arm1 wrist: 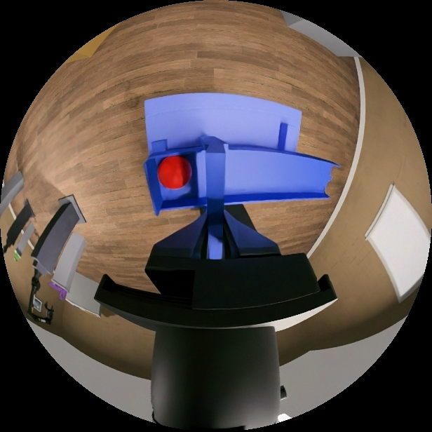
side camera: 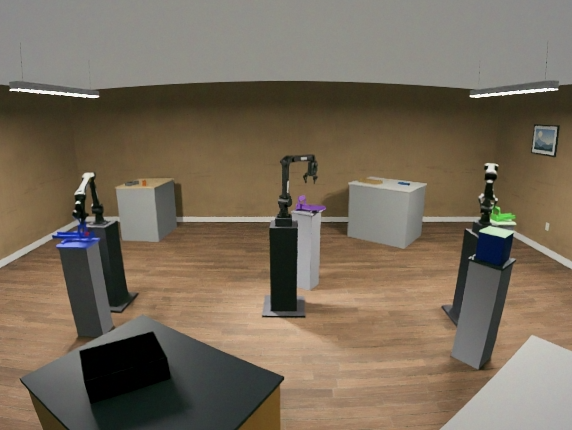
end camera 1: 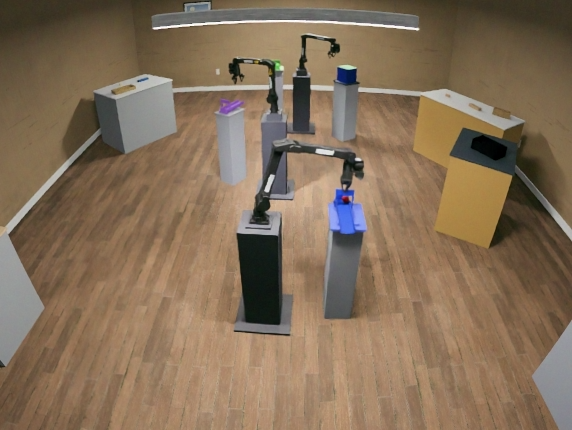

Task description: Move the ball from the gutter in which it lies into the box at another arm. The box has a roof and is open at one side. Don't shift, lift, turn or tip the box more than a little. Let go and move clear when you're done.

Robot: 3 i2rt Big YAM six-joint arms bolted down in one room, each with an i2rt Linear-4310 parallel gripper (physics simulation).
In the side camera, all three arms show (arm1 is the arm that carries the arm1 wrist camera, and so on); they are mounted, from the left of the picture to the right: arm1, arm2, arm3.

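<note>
The red ball (arm1 wrist: 174,172) (end camera 1: 345,199) (side camera: 87,233) lies in the closed end of the blue gutter (arm1 wrist: 270,175) (end camera 1: 345,220) (side camera: 62,234). Arm1's gripper (arm1 wrist: 215,240) (side camera: 81,219) is shut on the gutter's upright handle; the gutter looks raised slightly above its light blue plate (arm1 wrist: 220,120) (side camera: 75,244). The dark blue box (end camera 1: 346,75) (side camera: 492,249) with a pale green roof stands upright on a pedestal at arm3; its open side is hidden. Arm2's gripper (side camera: 310,180) is open and empty. Arm3's gripper (side camera: 487,200) is too small to read.
A purple gutter (end camera 1: 231,106) (side camera: 311,206) stands on a pedestal behind arm2 in the side view. A green gutter (end camera 1: 278,65) (side camera: 502,216) is behind arm3 there. A black block (end camera 1: 489,147) (side camera: 125,366) lies on a dark-topped table. Other tables stand along the walls.
</note>
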